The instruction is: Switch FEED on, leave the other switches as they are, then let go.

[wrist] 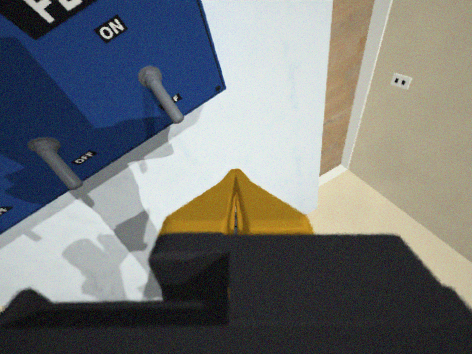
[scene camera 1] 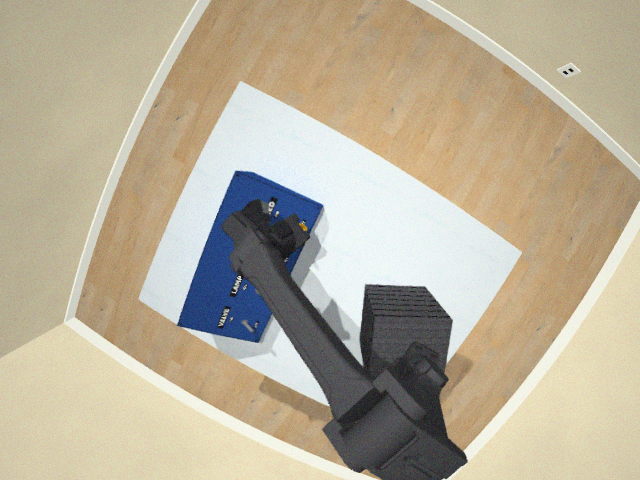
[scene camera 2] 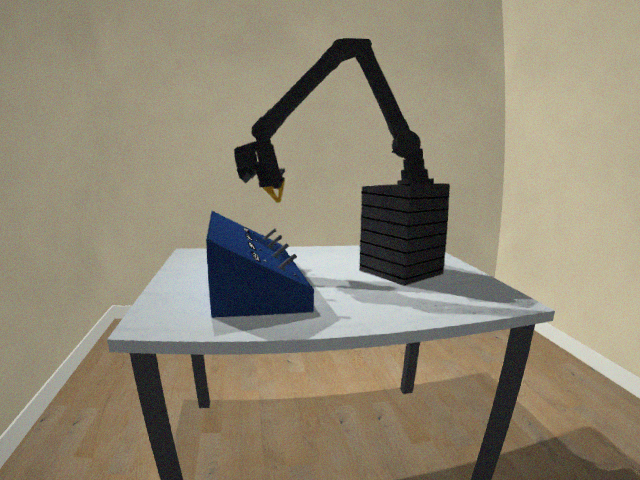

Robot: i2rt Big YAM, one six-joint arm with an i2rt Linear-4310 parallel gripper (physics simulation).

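Places are measured from the arm's base along level axes (x ahead, y left, z up), in centimetres.
Pixels of known places: gripper, fingertip midpoint: (wrist: 235,176) (scene camera 1: 305,227) (scene camera 2: 278,202); arm's base, link origin: (scene camera 1: 414,365) (scene camera 2: 415,184).
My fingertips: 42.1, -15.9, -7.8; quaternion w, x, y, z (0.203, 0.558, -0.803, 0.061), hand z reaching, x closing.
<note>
Ahead of a thing's pixels: the offset from my fingertips to its top centre, as dx, dy, dz. Level surfaces: height alone.
The blue sloped switch panel (scene camera 1: 206,289) (scene camera 2: 248,289) (wrist: 190,45) stands on the table. The FEED label {+11.0, +2.7, -8.4} (scene camera 1: 272,205) is partly covered by the arm in scene camera 1. In the wrist view, the FEED lever {+2.9, +2.0, -8.5} (wrist: 165,97) leans away from ON, over its small OFF label. A neighbouring lever {+1.9, +14.0, -8.5} (wrist: 62,167) also points down to its OFF side. The VALVE lever {+0.0, +37.9, -8.5} (scene camera 1: 248,325) shows in scene camera 1. My gripper (scene camera 1: 303,226) (scene camera 2: 278,200) (wrist: 235,176) is shut and empty, its yellow tips above the panel's lower edge, apart from the levers.
The black ribbed pedestal (scene camera 1: 405,330) (scene camera 2: 403,235) carries the arm and stands on the white table {dz -21.7} (scene camera 1: 413,222) (scene camera 2: 170,310), beyond the panel's low side. The arm arches high between pedestal and panel. A wall socket (scene camera 1: 568,70) (wrist: 401,81) is far off.
</note>
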